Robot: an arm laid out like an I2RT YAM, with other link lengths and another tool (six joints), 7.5 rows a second.
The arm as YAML. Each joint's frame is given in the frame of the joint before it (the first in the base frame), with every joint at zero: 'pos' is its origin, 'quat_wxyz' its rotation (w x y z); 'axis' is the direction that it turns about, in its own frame. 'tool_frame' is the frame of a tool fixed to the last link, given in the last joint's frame.
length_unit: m
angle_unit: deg
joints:
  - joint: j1
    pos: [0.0, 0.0, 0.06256]
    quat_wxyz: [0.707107, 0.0, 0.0, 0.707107]
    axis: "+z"
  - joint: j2
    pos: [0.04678, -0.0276, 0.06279]
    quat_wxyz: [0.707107, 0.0, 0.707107, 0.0]
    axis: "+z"
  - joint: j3
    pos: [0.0, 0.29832, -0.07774]
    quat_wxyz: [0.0, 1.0, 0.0, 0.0]
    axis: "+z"
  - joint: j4
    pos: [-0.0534, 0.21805, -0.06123]
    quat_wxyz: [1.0, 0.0, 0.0, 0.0]
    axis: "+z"
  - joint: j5
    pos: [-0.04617, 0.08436, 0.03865]
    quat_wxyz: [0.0, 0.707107, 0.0, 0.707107]
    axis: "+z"
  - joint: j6
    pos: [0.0, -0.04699, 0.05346]
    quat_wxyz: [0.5, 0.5, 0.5, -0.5]
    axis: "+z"
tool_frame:
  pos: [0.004, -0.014, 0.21]
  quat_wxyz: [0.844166, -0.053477, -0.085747, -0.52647]
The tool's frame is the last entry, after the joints.
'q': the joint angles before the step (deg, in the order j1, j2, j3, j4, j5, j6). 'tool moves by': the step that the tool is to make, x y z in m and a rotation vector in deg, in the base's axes. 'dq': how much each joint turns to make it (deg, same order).
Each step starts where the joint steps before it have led.
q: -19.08 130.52 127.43 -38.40 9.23 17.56
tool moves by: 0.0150 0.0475 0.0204 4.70 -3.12 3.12
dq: 2.72 -1.14 2.04 -2.12 -3.86 3.87
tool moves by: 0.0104 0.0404 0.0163 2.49 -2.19 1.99
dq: 3.09 -1.17 0.54 -0.48 -1.06 2.99
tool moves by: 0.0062 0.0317 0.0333 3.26 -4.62 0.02
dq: 2.54 -2.97 -1.18 1.72 -0.52 4.84
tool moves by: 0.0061 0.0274 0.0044 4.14 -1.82 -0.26
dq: 2.20 -0.71 -1.32 1.41 -0.53 5.01
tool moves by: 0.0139 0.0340 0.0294 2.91 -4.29 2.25
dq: 2.28 0.02 2.74 1.04 -1.85 2.90
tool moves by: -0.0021 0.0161 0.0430 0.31 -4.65 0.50
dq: 1.50 -2.91 -0.02 1.67 0.51 1.14
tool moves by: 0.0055 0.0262 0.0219 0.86 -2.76 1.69
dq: 2.19 0.00 2.04 0.63 0.01 1.15
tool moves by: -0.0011 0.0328 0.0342 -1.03 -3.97 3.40
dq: 2.47 -1.58 0.61 1.84 -0.52 -1.22
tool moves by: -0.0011 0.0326 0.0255 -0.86 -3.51 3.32
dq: 2.45 -1.22 -0.50 2.79 -0.54 -1.15
